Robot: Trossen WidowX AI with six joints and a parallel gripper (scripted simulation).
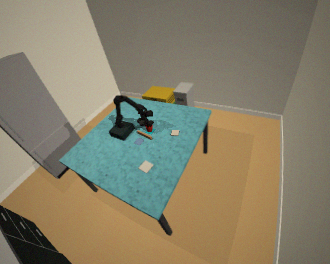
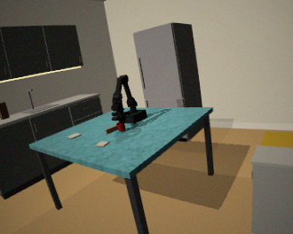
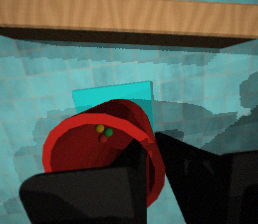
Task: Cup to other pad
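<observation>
Now: gripper tip 3 cm short of the red cup. The rest, counted from my gripper tip: lavender pad (18 cm to the right, 5 cm below, 1 cm behind); then cyan pad (5 cm below, 3 cm ahead); then wooden bar (9 cm to the right, 3 cm below, 1 cm ahead).
</observation>
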